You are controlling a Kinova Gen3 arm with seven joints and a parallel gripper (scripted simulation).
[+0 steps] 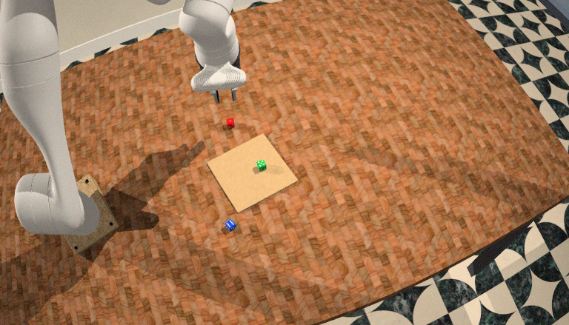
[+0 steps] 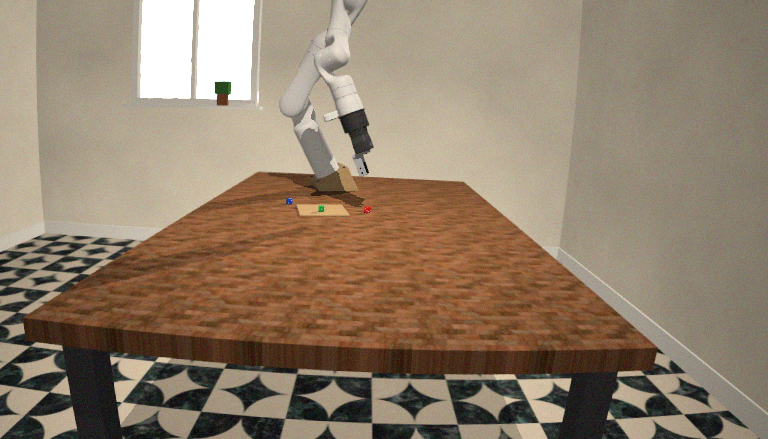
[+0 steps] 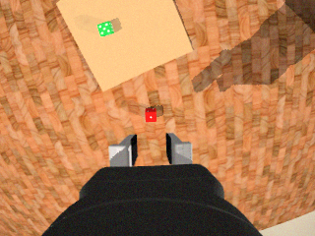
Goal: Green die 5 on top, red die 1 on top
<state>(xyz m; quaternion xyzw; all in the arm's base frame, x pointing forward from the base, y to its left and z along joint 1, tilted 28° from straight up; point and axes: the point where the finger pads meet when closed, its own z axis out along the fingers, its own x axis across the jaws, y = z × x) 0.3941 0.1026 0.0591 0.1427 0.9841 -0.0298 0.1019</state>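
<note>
Right now the red die is 1 cm ahead of my hand, 2 cm to the left of it and 12 cm below it. Round my hand: tan mat: 1 cm behind, 11 cm to the right, 12 cm below; then green die: 1 cm ahead, 12 cm to the right, 11 cm below; then blue die: 10 cm behind, 21 cm to the right, 12 cm below.
</note>
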